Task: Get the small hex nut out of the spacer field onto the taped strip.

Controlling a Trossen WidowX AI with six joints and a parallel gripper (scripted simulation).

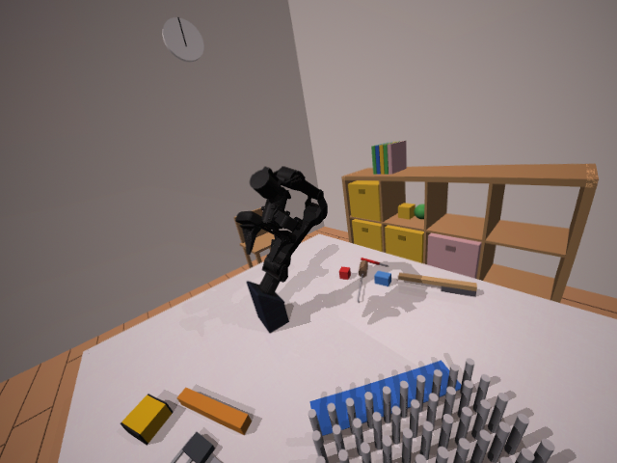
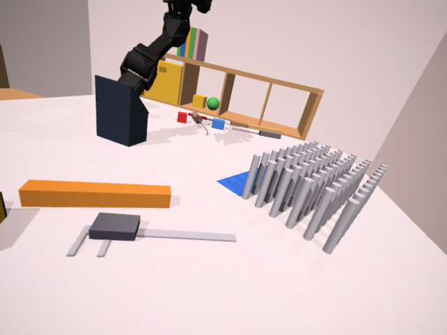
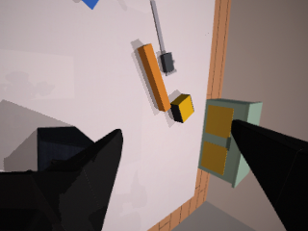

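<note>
Now: gripper tip 2 cm short of the blue cube, 47 cm to the right of it and 31 cm above it. The rest, counted from my gripper tip: thin metal rod: 4 cm behind, 39 cm to the left, 31 cm below; then orange bar: 7 cm ahead, 25 cm to the right, 31 cm below; then blue taped strip: 31 cm ahead, 11 cm to the left, 32 cm below.
</note>
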